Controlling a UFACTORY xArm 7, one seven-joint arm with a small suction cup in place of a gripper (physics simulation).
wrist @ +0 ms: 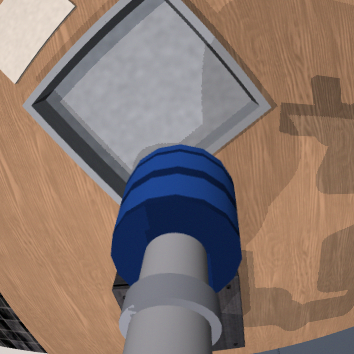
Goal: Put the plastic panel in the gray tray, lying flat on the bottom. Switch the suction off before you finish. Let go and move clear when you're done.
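Frame: origin at the arm's base, x right, y ahead, z up, level; metres.
Seen in the pictures: hand, its tool point: point(179, 196).
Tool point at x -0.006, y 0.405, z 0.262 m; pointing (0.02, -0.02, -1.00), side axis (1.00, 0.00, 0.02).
Observation:
A point is followed by its place in that frame.
The gray tray point(75, 154) @(y 0.315, x -0.151, z -0.025 m) is a square box with raised walls, turned cornerwise in the upper middle of the wrist view. No panel shows on the part of its bottom in view. A flat, cream-white, speckled panel point(31, 36) @(y 0.488, x -0.228, z -0.070 m), perhaps the plastic panel, lies on the wood beyond the tray's upper-left wall, outside the tray and cut off by the view's edge. My blue suction cup point(179, 172) overlaps the tray's near corner in the view. No panel shows around its rim, so it appears open and empty. The cup's mouth is hidden, as is the tray's near corner.
A dark plate point(231, 320) @(y 0.011, x 0.085, z 0.002 m) with small holes or screws shows partly behind my tool at the bottom. A black gridded object point(16, 325) is at the lower left. Arm shadows fall on the wood table point(295, 210) @(y 0.199, x 0.188, z -0.076 m) and on the right part of the tray bottom.

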